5 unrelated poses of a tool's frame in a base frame.
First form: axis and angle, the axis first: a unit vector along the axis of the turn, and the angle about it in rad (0 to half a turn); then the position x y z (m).
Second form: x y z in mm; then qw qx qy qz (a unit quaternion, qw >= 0). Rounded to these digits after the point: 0 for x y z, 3 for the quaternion.
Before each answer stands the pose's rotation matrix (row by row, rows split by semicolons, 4 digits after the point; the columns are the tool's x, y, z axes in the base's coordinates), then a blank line. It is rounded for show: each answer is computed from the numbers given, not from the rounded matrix.
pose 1, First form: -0.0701 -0.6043 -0.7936 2.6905 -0.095 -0.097 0.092
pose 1, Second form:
-0.8906 0.4265 -0.1577; -0.2655 -0.2061 0.9418; 0.3692 0.8807 0.2968

-95 -97 92 0.224 -0.068 -0.589 -0.774
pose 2, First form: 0.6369 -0.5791 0.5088 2.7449 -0.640 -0.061 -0.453
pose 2, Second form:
-0.1425 -0.9057 0.3993; -0.5125 -0.2776 -0.8126; 0.8468 -0.3204 -0.4246

-640 -61 -453 0.197 0.624 -0.568 0.499
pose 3, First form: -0.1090 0.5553 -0.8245 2.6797 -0.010 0.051 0.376
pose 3, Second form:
-0.8727 0.2527 0.4178; -0.4821 -0.3108 -0.8191; -0.0771 -0.9163 0.3931

-10 51 376 0.229 -0.106 0.541 -0.803
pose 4, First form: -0.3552 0.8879 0.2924 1.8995 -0.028 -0.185 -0.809
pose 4, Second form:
-0.1559 -0.6939 0.7030; -0.1404 0.7200 0.6796; -0.9777 0.0072 -0.2097

-28 -185 -809 0.582 -0.289 0.722 0.238
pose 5, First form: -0.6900 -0.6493 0.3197 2.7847 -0.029 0.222 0.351
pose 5, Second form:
-0.0147 0.7562 -0.6542; 0.9796 -0.1203 -0.1610; -0.2005 -0.6432 -0.7390

-29 222 351 0.178 -0.679 -0.639 0.315
